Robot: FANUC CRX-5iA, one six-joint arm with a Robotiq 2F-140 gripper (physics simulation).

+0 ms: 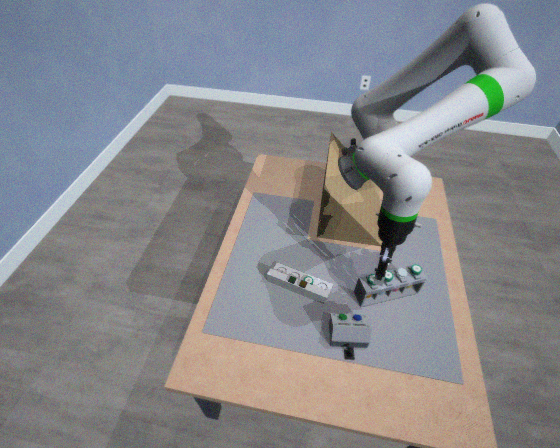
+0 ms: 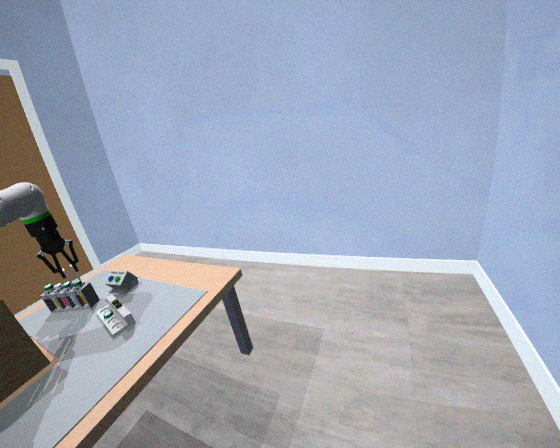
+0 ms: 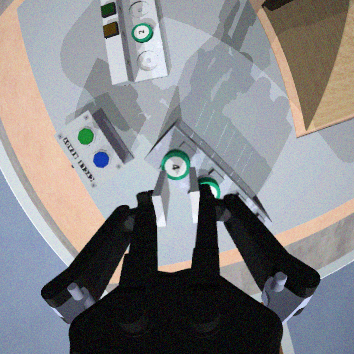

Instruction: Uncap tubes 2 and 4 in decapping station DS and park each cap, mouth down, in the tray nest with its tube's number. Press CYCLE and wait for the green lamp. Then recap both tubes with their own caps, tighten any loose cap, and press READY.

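Pixels of known places: gripper, fingertip midpoint: [image 1: 378, 280] [image 2: 75, 281] [image 3: 178, 180]; arm's base, origin of the base link: [image 1: 349, 173].
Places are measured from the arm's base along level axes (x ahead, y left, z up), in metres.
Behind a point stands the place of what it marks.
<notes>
My gripper [image 1: 378, 276] @(x 0.469, y 0.103, z -0.043 m) [image 2: 71, 280] @(x 0.469, y 0.103, z -0.043 m) [image 3: 178, 180] @(x 0.469, y 0.103, z -0.043 m) is shut on cap 4 [image 1: 372, 280] @(x 0.475, y 0.082, z -0.042 m) [image 2: 76, 283] @(x 0.459, y 0.074, z -0.045 m) [image 3: 176, 164] @(x 0.463, y 0.084, z -0.043 m), a white disc with a green rim. The cap is at the top of the end tube in the grey decapping station [image 1: 360, 294] @(x 0.485, y 0.059, z -0.118 m) [image 2: 89, 295] @(x 0.473, y 0.054, z -0.114 m); whether its thread is free cannot be seen. Cap 3 [image 1: 388, 276] @(x 0.451, y 0.134, z -0.044 m) [image 2: 66, 285] @(x 0.437, y 0.121, z -0.046 m) is beside it. Uncapped tube 2 [image 1: 401, 273] @(x 0.431, y 0.178, z -0.045 m) shows a white top, and cap 1 [image 1: 416, 270] @(x 0.413, y 0.227, z -0.043 m) [image 2: 48, 287] @(x 0.400, y 0.213, z -0.045 m) is at the far end. Cap 2 [image 1: 308, 280] @(x 0.440, y -0.117, z -0.144 m) [image 2: 108, 314] @(x 0.435, y -0.126, z -0.145 m) [image 3: 142, 32] @(x 0.437, y -0.113, z -0.144 m) rests number up in a nest of the white tray [image 1: 320, 292] @(x 0.496, y -0.073, z -0.119 m) [image 2: 117, 330] @(x 0.392, y -0.240, z -0.153 m) [image 3: 150, 74] @(x 0.458, y -0.041, z -0.153 m).
A grey button box [image 1: 350, 336] @(x 0.640, y 0.025, z -0.109 m) [image 3: 102, 141] @(x 0.569, y 0.021, z -0.111 m) has a green button [image 1: 342, 316] @(x 0.587, y -0.003, z -0.093 m) [image 3: 85, 136] @(x 0.583, y 0.000, z -0.095 m) and a blue button [image 1: 357, 317] @(x 0.583, y 0.043, z -0.092 m) [image 3: 101, 159] @(x 0.578, y 0.045, z -0.095 m). A green lamp [image 3: 108, 10] @(x 0.464, y -0.167, z -0.111 m) and amber lamp [image 3: 110, 30] @(x 0.475, y -0.130, z -0.111 m) beside the tray look dark. A wooden wedge [image 1: 345, 220] @(x 0.219, y -0.005, z -0.049 m) stands behind the station.
</notes>
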